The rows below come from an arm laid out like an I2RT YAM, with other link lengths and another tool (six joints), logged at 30 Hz.
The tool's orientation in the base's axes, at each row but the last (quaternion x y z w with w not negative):
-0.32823 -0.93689 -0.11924 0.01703
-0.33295 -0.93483 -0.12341 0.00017
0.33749 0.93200 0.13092 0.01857
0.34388 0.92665 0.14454 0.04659
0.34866 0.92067 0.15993 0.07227
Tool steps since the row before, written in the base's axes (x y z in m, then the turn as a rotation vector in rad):
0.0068 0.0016 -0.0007 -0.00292 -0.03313 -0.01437
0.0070 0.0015 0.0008 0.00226 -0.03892 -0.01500
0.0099 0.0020 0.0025 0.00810 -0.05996 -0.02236
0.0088 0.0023 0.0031 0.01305 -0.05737 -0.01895
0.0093 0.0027 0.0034 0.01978 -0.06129 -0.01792
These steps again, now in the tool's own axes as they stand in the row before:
-0.0044 0.0053 0.0014 -0.01954 -0.02991 0.00605
-0.0044 0.0057 0.0001 -0.02722 -0.03116 0.00574
-0.0062 0.0083 -0.0007 -0.04546 -0.04493 0.00869
-0.0051 0.0081 -0.0008 -0.04749 -0.03895 0.00697
-0.0052 0.0088 -0.0003 -0.05514 -0.03719 0.00669

